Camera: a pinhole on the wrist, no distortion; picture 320 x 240 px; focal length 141.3 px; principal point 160.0 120.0 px. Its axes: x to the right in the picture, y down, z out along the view. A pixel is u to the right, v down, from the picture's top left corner.
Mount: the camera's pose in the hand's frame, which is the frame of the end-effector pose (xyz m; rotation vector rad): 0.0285 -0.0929 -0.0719 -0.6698 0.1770 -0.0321
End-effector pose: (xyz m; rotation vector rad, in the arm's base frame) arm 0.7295 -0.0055 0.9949 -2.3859 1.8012 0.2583
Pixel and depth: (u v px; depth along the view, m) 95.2 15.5 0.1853
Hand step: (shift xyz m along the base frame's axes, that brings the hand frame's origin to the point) 0.0622 0.0758 -0.1595
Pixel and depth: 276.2 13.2 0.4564
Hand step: 0.2188 -0.3313 -0.5314
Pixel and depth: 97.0 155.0 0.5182
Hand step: -0.3779 0.0717 -0.2538
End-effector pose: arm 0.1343 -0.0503 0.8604 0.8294 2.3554 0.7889
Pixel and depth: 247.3 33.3 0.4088
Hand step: -0.0385 0.3284 -0.3868
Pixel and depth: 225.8 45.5 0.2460
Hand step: -0.0346 0.1563 -0.2119
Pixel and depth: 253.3 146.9 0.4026
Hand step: -0.0762 0.4195 -0.0742
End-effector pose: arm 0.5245 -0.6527 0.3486 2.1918 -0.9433 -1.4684
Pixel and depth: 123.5 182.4 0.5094
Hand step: -0.3245 -0.2654 0.1770
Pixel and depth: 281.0 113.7 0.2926
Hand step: -0.0501 -0.2536 -0.2404
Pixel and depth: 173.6 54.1 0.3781
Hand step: -0.2596 -0.0646 -0.2255
